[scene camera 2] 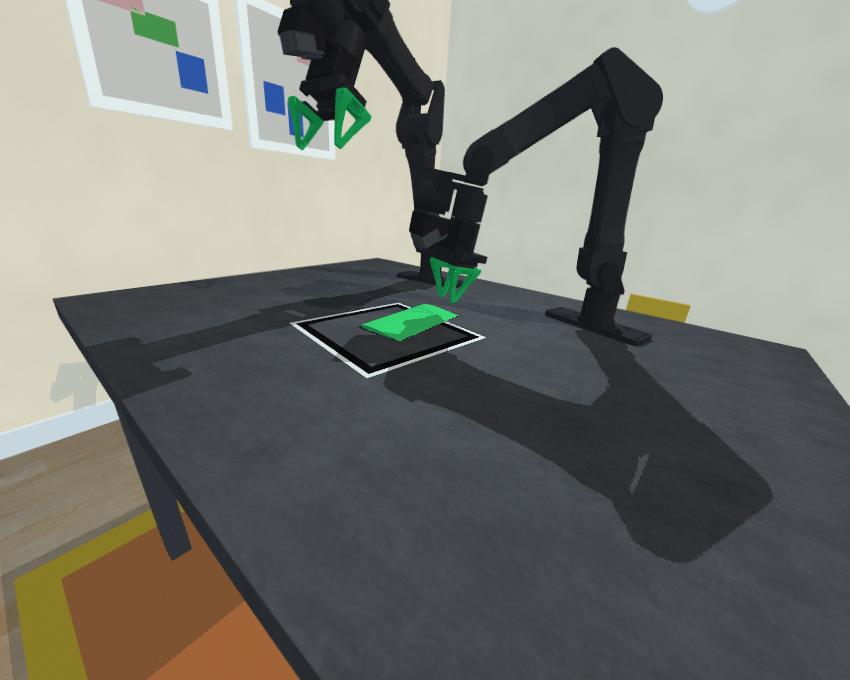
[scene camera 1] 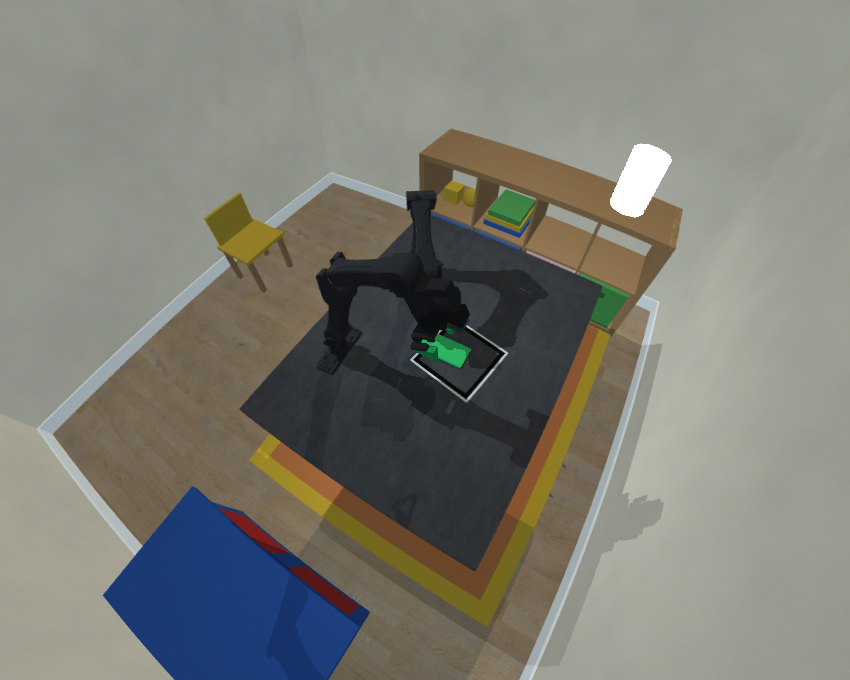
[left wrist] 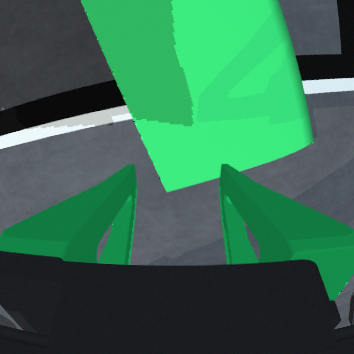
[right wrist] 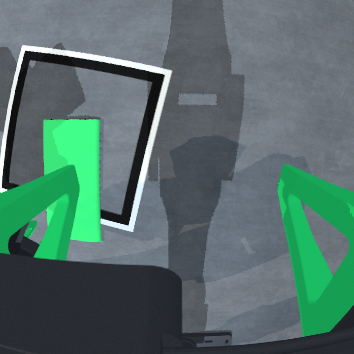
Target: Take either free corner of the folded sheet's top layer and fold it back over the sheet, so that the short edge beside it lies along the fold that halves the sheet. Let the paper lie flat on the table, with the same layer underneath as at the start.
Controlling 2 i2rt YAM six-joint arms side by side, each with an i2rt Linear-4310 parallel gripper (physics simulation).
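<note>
The folded green sheet (scene camera 1: pixel 453 352) (scene camera 2: pixel 411 322) (left wrist: pixel 225 60) (right wrist: pixel 82 150) lies across one side of a black-and-white square outline (scene camera 1: pixel 486 376) (scene camera 2: pixel 329 349) (left wrist: pixel 75 100) (right wrist: pixel 145 145). Its upper layer looks slightly bulged. In the left wrist view its right long edge is rounded, and a sharp corner points down between the fingertips. My left gripper (scene camera 2: pixel 448 299) (left wrist: pixel 177 175) is partly open and empty, a little above the sheet's near short edge. My right gripper (scene camera 2: pixel 321 146) (right wrist: pixel 178 175) is wide open and empty, high above the table. Its left-hand finger in its wrist view hides part of the sheet.
Both arms reach over the dark table (scene camera 1: pixel 382 467) (scene camera 2: pixel 283 453), and their shadows cross it. The right arm hangs higher than the left. A wooden shelf (scene camera 1: pixel 538 166) and a yellow chair (scene camera 1: pixel 251 241) stand beyond the table's edges.
</note>
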